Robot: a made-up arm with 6 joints. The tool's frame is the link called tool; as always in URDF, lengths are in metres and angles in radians.
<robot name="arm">
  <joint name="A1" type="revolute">
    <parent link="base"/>
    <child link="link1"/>
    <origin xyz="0 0 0.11"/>
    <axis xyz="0 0 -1"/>
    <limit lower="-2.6" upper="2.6"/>
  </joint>
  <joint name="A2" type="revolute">
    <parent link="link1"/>
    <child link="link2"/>
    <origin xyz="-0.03 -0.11 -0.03"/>
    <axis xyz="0 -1 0"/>
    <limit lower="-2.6" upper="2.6"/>
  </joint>
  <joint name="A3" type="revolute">
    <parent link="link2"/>
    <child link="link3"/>
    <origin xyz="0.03 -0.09 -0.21"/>
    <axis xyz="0 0 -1"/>
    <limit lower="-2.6" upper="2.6"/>
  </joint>
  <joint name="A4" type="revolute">
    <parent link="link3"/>
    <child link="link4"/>
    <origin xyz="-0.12 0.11 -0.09"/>
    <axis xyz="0 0 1"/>
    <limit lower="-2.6" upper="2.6"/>
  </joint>
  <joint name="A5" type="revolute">
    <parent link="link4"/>
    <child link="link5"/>
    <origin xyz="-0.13 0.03 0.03"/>
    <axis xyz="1 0 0"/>
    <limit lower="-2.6" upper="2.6"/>
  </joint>
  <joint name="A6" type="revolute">
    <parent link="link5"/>
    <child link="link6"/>
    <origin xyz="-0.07 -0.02 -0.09"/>
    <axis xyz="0 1 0"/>
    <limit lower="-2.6" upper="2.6"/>
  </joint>
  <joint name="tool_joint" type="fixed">
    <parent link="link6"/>
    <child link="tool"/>
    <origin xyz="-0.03 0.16 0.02"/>
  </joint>
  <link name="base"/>
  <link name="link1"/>
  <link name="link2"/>
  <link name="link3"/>
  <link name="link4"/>
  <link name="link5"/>
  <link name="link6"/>
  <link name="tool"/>
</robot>
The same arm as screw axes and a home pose.
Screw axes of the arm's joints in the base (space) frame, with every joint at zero. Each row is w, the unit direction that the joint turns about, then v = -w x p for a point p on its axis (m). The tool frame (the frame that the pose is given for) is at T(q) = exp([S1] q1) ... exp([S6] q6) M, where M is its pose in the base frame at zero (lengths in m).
S1: w 0 0 -1 v 0 0 0
S2: w 0 -1 0 v 0.08 0 0.03
S3: w 0 0 -1 v 0.2 0 0
S4: w 0 0 1 v -0.09 0.12 0
S5: w 1 0 0 v 0 -0.19 0.06
S6: w 0 1 0 v 0.28 0 -0.32
M =
1 0 0 -0.35
0 1 0 0.08
0 0 1 -0.26
0 0 0 1
Joint limits (deg, base to tool): -148.97..148.97 -148.97..148.97 -148.97..148.97 -148.97..148.97 -148.97..148.97 -148.97..148.97

